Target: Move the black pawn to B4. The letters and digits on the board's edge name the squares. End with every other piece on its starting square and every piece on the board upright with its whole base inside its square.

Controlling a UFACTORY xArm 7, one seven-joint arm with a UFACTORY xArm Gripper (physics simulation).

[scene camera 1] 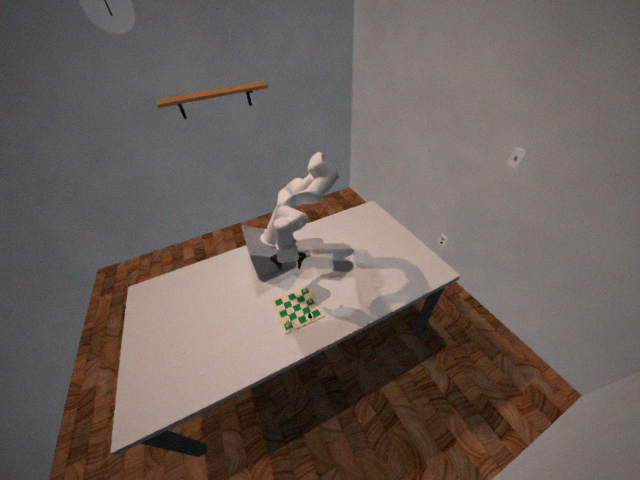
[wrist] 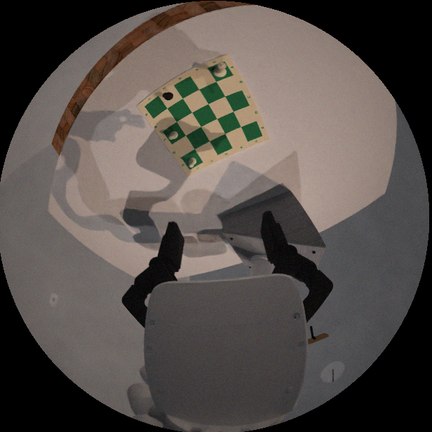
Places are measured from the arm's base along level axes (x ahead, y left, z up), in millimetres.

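Pixels of known places: gripper, fingertip midpoint: (scene camera 1: 290, 267); arm's base, link origin: (scene camera 1: 270, 240).
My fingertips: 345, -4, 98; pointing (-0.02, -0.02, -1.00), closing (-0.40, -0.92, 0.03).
Observation:
Ahead of a thing's pixels: the offset from my fingertips to its top centre, as dx, dy, dz. Level surfaces: height alone.
The black pawn {+170, +0, -188} (scene camera 1: 309, 315) (wrist: 168, 95) stands on a beige square in the board's outer row, beside the green corner square. It looks upright, but is small in both views. The green and beige board {dz -226} (scene camera 1: 302, 328) (wrist: 264, 138) lies flat on the table; its edge letters and digits are too small to read surely. White pieces stand on green squares: one {+157, -113, -166} (scene camera 1: 287, 325) (wrist: 220, 70) in a corner, one {+91, +45, -188} (scene camera 1: 310, 301) (wrist: 173, 134) on a side square, one {+15, +49, -188} (scene camera 1: 305, 290) (wrist: 192, 161) in another corner. My gripper (scene camera 1: 289, 267) (wrist: 220, 226) is open and empty, above the table, off the board on the base side.
The grey base plate (scene camera 1: 266, 269) (wrist: 285, 212) lies on the white table {dz -225} (scene camera 1: 206, 330) (wrist: 340, 100), near my gripper. Arm shadows fall across the table and part of the board. The table's long edge runs beyond the board.

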